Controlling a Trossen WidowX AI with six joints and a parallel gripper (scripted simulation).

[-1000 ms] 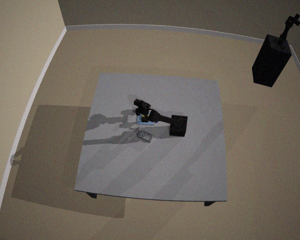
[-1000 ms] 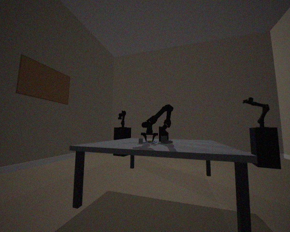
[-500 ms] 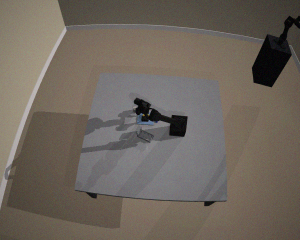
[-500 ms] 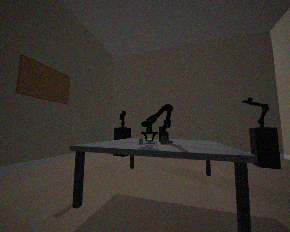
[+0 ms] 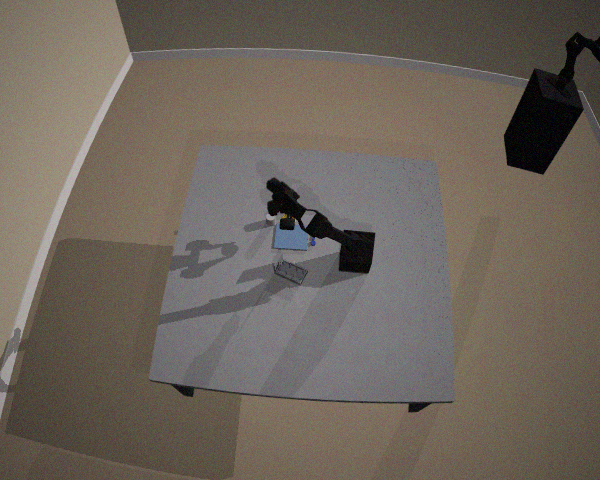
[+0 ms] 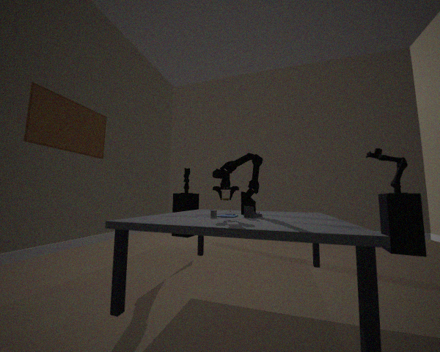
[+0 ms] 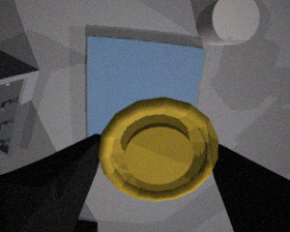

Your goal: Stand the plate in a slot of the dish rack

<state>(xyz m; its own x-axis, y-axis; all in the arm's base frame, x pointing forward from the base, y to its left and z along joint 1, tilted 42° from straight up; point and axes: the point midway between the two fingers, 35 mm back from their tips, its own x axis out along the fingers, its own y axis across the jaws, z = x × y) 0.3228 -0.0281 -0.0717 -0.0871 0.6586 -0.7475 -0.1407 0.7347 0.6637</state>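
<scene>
Now: gripper tip 50 mm past the dish rack, 190 mm to the right of it and 100 mm above it. Round my gripper tip: plate (10 mm above); blue mat (10 mm behind, 10 mm to the left, 120 mm below); white cup (100 mm ahead, 50 mm to the right, 90 mm below).
</scene>
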